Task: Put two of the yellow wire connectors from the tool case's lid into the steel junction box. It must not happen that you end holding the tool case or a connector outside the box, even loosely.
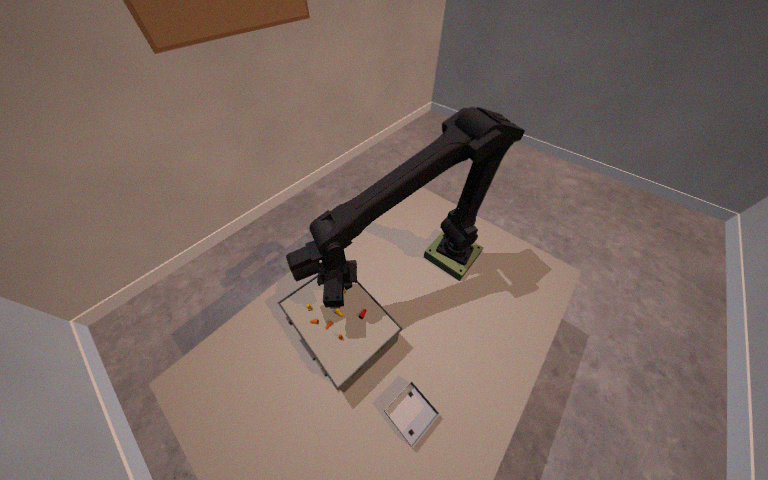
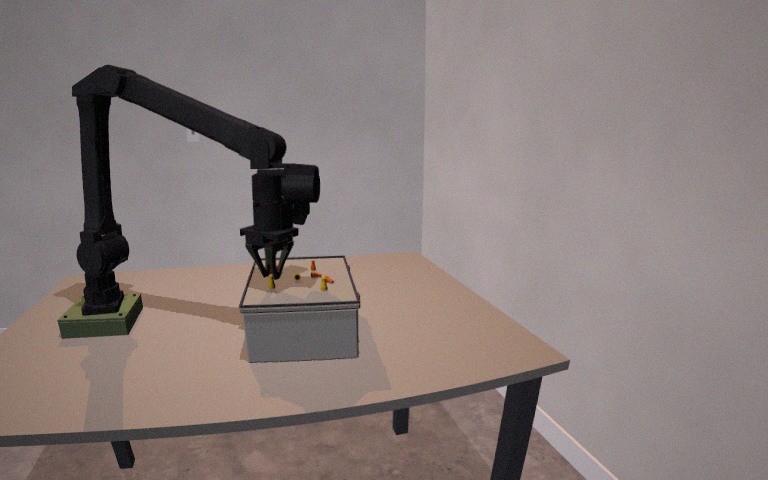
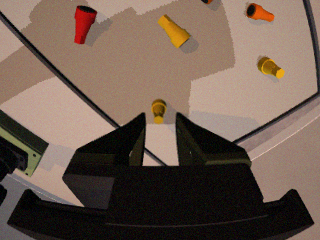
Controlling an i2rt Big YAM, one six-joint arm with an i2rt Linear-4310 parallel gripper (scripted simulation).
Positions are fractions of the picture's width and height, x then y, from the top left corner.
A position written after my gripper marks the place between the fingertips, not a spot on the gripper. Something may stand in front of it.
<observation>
I see my gripper (image 2: 0.35,0.58) and a grey tool case (image 2: 0.41,0.68).
The grey tool case also shows in image 1 (image 1: 0.45,0.75) and in image 3 (image 3: 0.40,0.26). My gripper is seen too in image 3 (image 3: 0.50,0.49).
</observation>
